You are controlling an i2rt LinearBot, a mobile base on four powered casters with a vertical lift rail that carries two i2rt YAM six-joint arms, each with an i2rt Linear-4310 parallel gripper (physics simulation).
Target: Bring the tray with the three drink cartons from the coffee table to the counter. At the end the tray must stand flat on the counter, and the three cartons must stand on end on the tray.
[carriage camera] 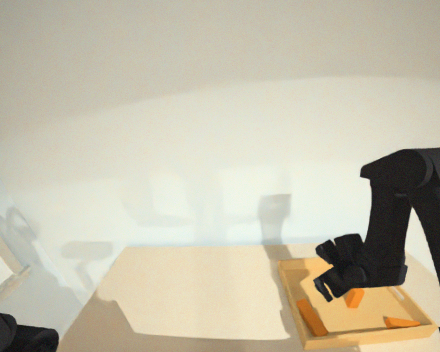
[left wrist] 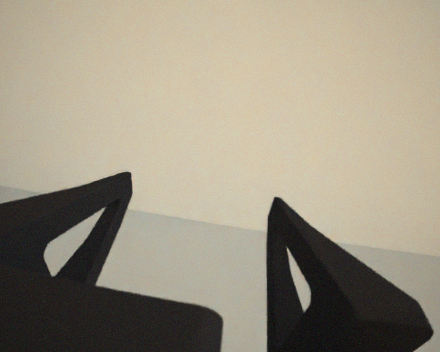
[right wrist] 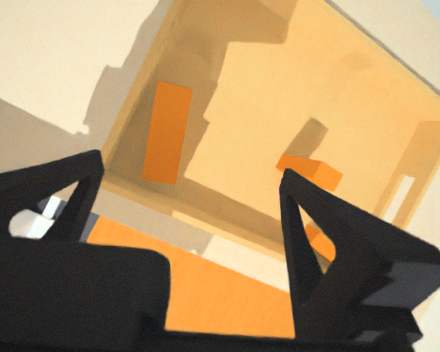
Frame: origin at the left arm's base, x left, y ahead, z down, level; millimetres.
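Seen in the pictures: left gripper, fingertip midpoint: (left wrist: 201,194); right gripper, fingertip midpoint: (carriage camera: 326,280) (right wrist: 193,169).
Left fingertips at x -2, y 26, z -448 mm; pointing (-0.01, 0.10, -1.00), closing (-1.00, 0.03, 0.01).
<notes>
A point is followed by its place in that frame.
The wooden tray (carriage camera: 370,338) @[x -809, y 254, z 386 mm] (right wrist: 136,90) @[x -568, y 370, z 361 mm] rests on a pale table top (carriage camera: 200,290) @[x -134, y 475, z 436 mm] (right wrist: 50,50) @[x -439, y 364, z 436 mm], at the right of the carriage view. An orange carton (carriage camera: 312,317) @[x -630, y 336, z 397 mm] (right wrist: 167,132) @[x -626, y 344, z 397 mm] looks to be lying along its left wall. A second carton (carriage camera: 355,298) @[x -825, y 384, z 358 mm] (right wrist: 310,171) @[x -814, y 393, z 331 mm] is near the middle; its pose is unclear. A third carton (carriage camera: 400,322) @[x -964, y 303, z 392 mm] (right wrist: 320,243) @[x -943, y 307, z 391 mm] looks to be lying near the front right, partly hidden by a finger in the right wrist view. My right gripper (carriage camera: 320,270) (right wrist: 193,169) @[x -636, y 331, z 152 mm] is open and empty above the tray. My left gripper (left wrist: 201,194) @[x -2, y 26, z -448 mm] is open and empty, away from the tray.
A pale wall (carriage camera: 200,125) @[x -171, y 822, z -336 mm] (left wrist: 225,100) @[x 8, y 250, z -1092 mm] stands behind the table. Orange floor (right wrist: 225,290) @[x -1379, y -276, z 1346 mm] shows below the table's front edge. White and dark parts (right wrist: 32,222) show through the left finger in the right wrist view. Part of the left arm (carriage camera: 35,337) @[x -33, y 31, z -140 mm] is at the lower left.
</notes>
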